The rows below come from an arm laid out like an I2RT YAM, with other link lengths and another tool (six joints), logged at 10 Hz.
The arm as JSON. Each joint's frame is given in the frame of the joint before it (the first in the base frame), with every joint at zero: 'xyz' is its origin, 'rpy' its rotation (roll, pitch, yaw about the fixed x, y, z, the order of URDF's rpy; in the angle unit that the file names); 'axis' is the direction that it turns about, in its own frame. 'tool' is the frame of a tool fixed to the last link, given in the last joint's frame.
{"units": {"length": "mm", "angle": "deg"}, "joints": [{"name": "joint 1", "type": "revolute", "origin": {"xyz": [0.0, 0.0, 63.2], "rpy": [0.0, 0.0, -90.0]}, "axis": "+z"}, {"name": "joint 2", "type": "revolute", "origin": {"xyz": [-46.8, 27.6, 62.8], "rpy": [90.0, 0.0, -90.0]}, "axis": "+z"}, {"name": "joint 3", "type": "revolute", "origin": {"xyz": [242.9, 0.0, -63.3], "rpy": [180.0, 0.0, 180.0]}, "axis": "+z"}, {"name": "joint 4", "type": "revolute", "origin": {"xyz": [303.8, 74.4, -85.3], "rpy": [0.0, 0.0, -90.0]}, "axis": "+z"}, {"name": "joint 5", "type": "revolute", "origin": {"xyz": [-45.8, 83.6, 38.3], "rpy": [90.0, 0.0, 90.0]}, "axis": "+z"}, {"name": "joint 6", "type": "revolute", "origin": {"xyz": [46.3, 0.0, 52.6], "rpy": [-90.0, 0.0, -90.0]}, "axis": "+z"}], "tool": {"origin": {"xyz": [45.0, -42.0, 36.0], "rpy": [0.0, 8.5, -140.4]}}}
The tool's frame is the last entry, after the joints.
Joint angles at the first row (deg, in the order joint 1, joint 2, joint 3, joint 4, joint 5, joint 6):
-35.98, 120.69, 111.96, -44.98, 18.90, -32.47
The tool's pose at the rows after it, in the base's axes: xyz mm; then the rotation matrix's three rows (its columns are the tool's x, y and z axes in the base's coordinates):
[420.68, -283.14, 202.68], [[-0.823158, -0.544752, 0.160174], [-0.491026, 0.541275, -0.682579], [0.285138, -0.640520, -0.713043]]
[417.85, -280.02, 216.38], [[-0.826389, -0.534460, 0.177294], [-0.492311, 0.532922, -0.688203], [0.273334, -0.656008, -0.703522]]
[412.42, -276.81, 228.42], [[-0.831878, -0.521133, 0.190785], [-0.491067, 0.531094, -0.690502], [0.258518, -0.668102, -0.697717]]
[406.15, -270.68, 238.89], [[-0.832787, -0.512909, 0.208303], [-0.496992, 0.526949, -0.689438], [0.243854, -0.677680, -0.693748]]
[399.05, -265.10, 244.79], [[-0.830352, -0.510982, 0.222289], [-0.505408, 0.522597, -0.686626], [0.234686, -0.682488, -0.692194]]
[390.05, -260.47, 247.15], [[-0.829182, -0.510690, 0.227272], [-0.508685, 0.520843, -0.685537], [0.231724, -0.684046, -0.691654]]
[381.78, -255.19, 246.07], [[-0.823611, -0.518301, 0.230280], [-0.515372, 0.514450, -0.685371], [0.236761, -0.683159, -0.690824]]
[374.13, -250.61, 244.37], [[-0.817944, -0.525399, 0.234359], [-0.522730, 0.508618, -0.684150], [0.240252, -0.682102, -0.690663]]
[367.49, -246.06, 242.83], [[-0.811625, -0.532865, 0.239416], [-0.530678, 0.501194, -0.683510], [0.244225, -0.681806, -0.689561]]
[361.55, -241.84, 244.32], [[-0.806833, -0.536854, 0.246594], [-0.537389, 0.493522, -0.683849], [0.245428, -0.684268, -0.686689]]
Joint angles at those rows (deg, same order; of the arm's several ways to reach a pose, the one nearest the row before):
-36.04, 119.29, 112.32, -45.18, 18.81, -32.49
-35.99, 117.52, 112.23, -45.63, 18.48, -32.51
-36.17, 115.37, 111.41, -46.01, 17.99, -32.28
-36.15, 112.71, 109.71, -46.14, 17.28, -32.20
-36.21, 110.10, 107.37, -45.89, 16.57, -32.42
-36.44, 107.37, 104.34, -45.38, 16.18, -32.68
-36.48, 104.79, 100.98, -44.55, 16.02, -33.30
-36.56, 102.47, 97.91, -43.73, 15.74, -33.90
-36.56, 100.37, 95.17, -42.98, 15.51, -34.53
-36.56, 98.44, 93.20, -42.63, 15.26, -35.05

